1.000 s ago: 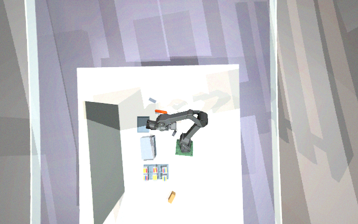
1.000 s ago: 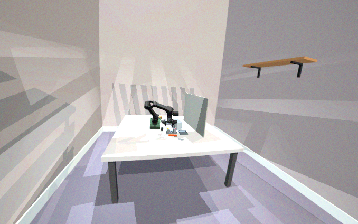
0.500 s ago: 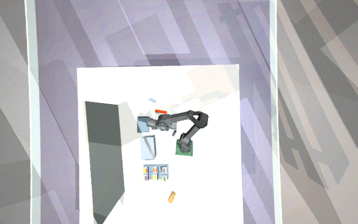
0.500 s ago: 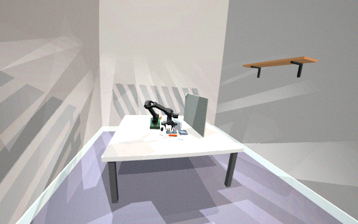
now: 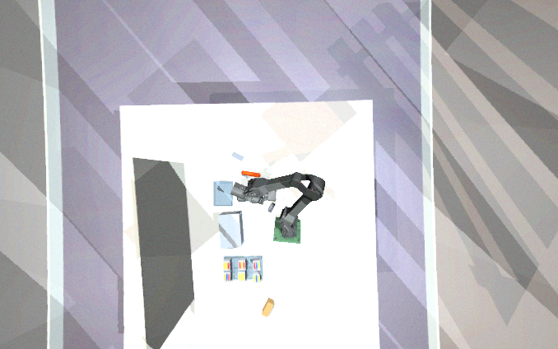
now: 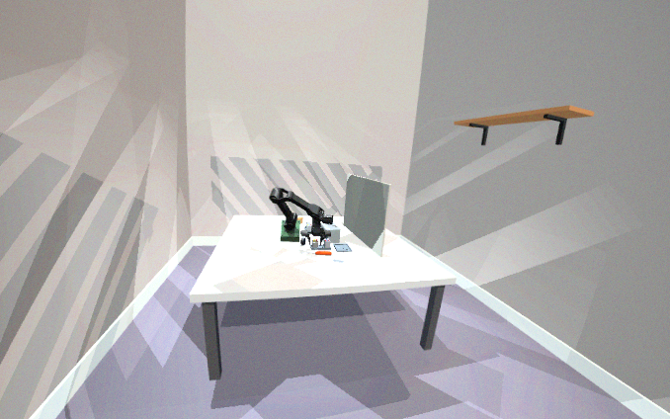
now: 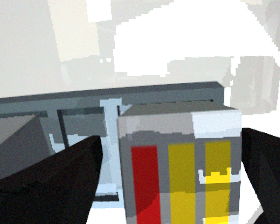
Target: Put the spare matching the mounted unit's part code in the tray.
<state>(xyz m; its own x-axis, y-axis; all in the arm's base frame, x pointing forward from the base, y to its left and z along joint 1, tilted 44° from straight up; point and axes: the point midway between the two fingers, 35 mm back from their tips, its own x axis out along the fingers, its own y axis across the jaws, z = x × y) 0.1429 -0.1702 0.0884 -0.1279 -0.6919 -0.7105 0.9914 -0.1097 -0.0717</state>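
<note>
Right now my gripper tip is 18 cm short of the light-blue tray and 1 cm above it. Also, from my gripper tip: mounted unit: 14 cm ahead, 18 cm to the left, 3 cm above; striped spare: 8 cm ahead, 1 cm to the left, 2 cm above; grey panel: 37 cm ahead, 18 cm to the left, 21 cm above.
</note>
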